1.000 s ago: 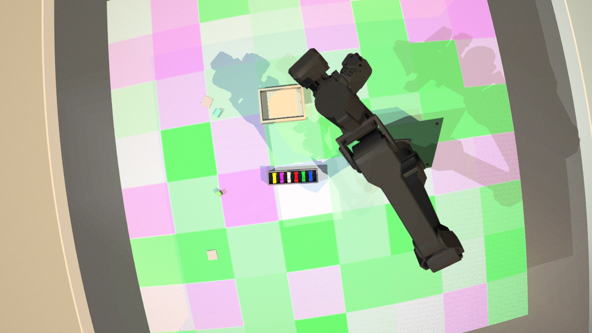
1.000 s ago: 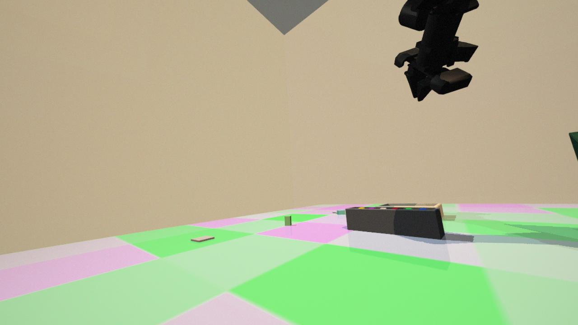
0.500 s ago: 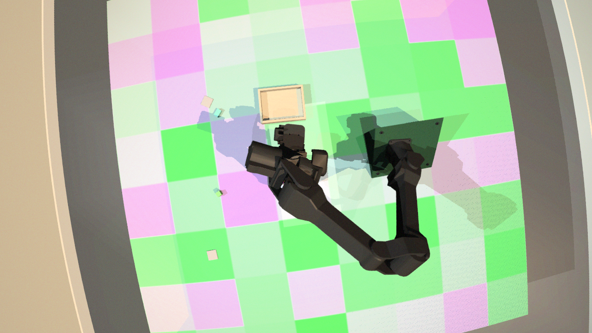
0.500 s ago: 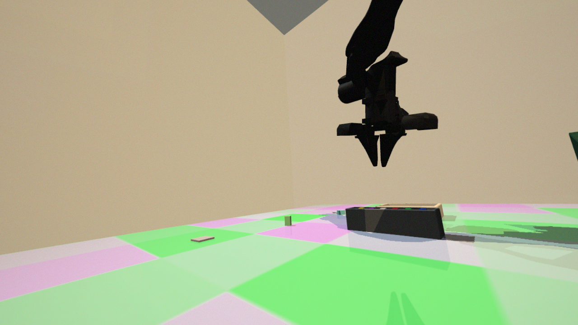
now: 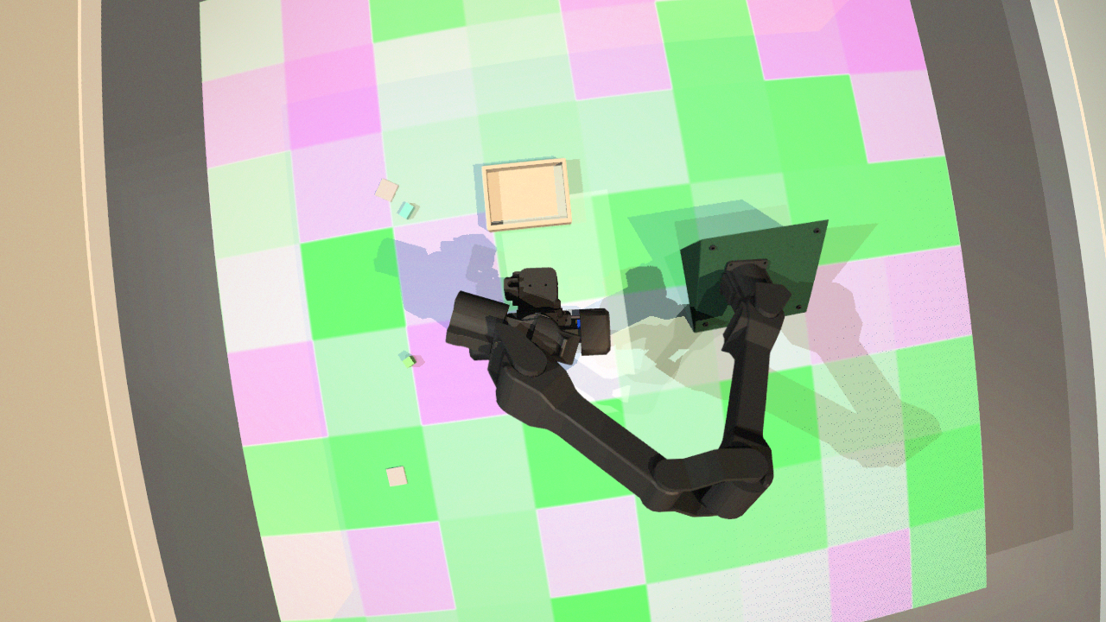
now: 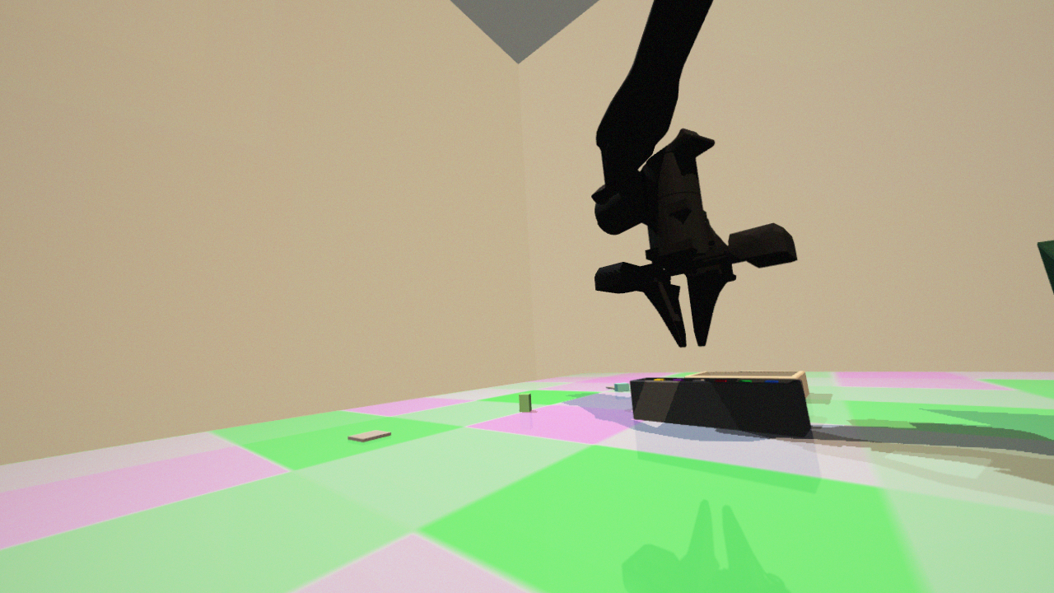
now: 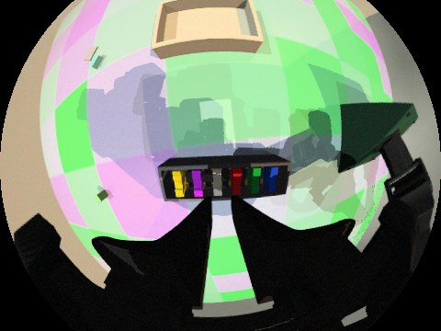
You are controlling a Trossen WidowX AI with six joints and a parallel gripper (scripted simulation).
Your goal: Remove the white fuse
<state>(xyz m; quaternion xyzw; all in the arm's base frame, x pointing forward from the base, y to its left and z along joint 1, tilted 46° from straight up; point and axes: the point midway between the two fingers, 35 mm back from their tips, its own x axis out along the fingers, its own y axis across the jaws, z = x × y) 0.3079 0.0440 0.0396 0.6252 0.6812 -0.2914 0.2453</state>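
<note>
Right now my gripper tip is 5 cm above the white fuse. Round my gripper tip: beige tray: 21 cm to the right, 7 cm below, 1 cm ahead; green cube: 21 cm ahead, 6 cm below, 3 cm to the left; teal bit: 21 cm to the right, 20 cm ahead, 7 cm below.
</note>
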